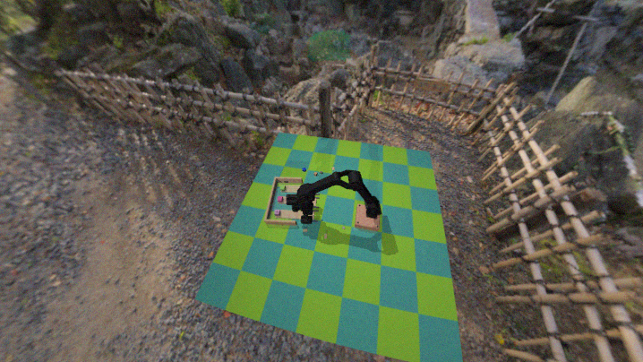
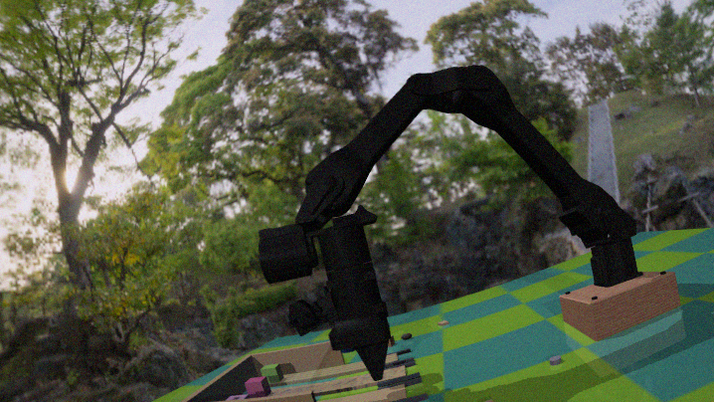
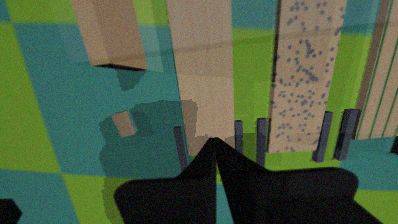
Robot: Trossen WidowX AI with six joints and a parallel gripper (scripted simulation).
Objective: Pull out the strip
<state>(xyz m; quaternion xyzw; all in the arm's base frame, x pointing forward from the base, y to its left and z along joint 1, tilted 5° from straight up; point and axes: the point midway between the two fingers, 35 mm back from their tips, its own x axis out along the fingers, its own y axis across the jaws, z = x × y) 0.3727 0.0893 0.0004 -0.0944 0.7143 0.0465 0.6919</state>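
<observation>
My gripper tip is now 90 mm short of the wooden strip, 30 mm above it and 20 mm to the right of it. From my gripper tip the other things lie so: labelled cube 200 mm ahead, 40 mm to the left, 10 mm below.
</observation>
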